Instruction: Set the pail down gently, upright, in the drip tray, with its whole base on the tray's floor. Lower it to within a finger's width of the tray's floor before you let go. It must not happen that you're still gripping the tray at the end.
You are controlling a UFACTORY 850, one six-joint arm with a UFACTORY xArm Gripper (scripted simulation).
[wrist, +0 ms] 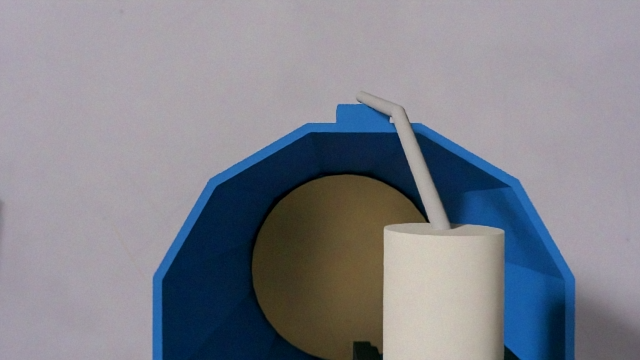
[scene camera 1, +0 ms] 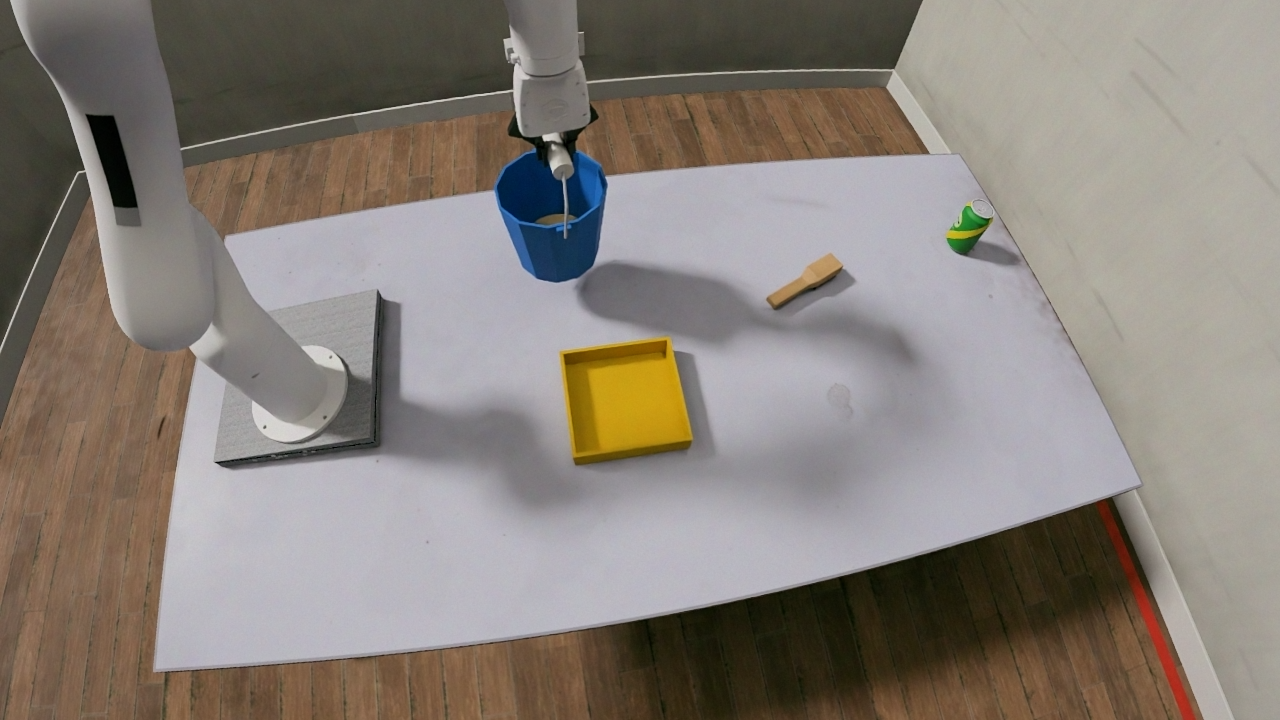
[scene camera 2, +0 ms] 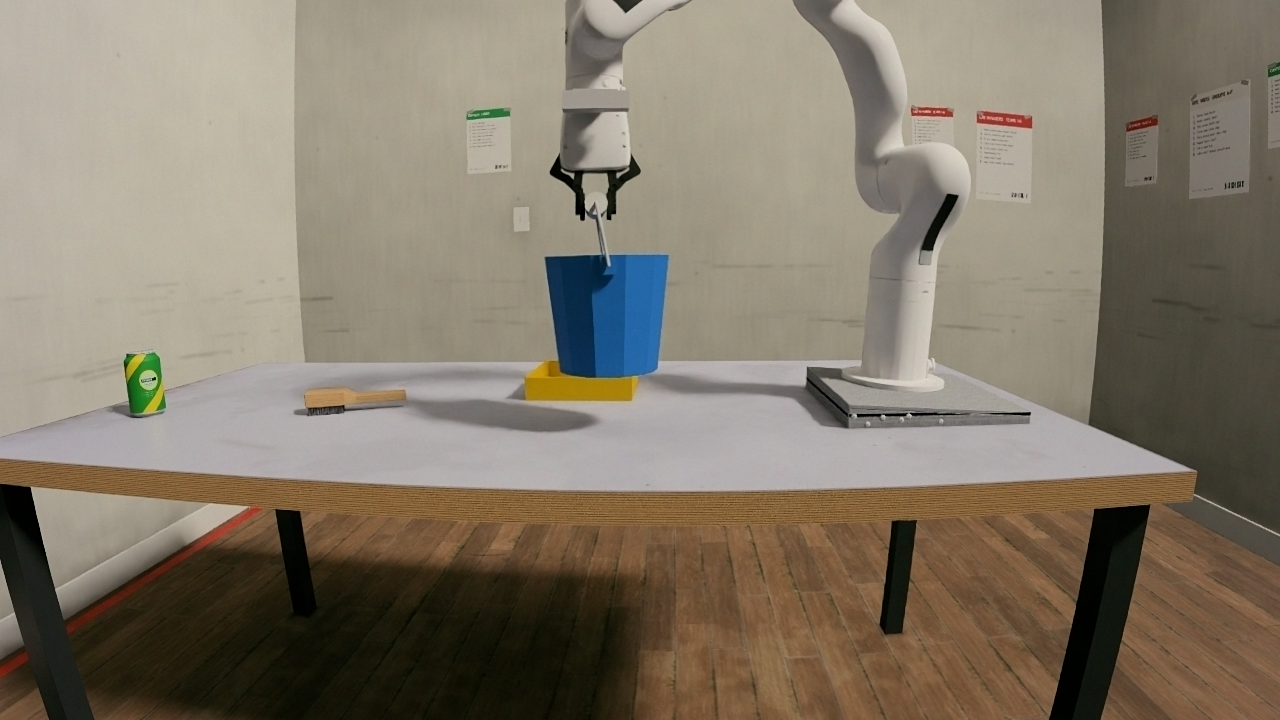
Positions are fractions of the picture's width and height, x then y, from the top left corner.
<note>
I see a blue pail (scene camera 2: 0.47, 0.45), a yellow drip tray (scene camera 1: 0.49, 0.55) and a wooden brush (scene camera 2: 0.25, 0.56).
The blue pail shows as well in scene camera 1 (scene camera 1: 0.41, 0.27). The yellow drip tray shows as well in scene camera 2 (scene camera 2: 0.43, 0.53). The wooden brush shows as well in scene camera 1 (scene camera 1: 0.64, 0.38). The wrist view does not show the yellow drip tray: it is out of frame. The wrist view does not show the wooden brush: it is out of frame.
</note>
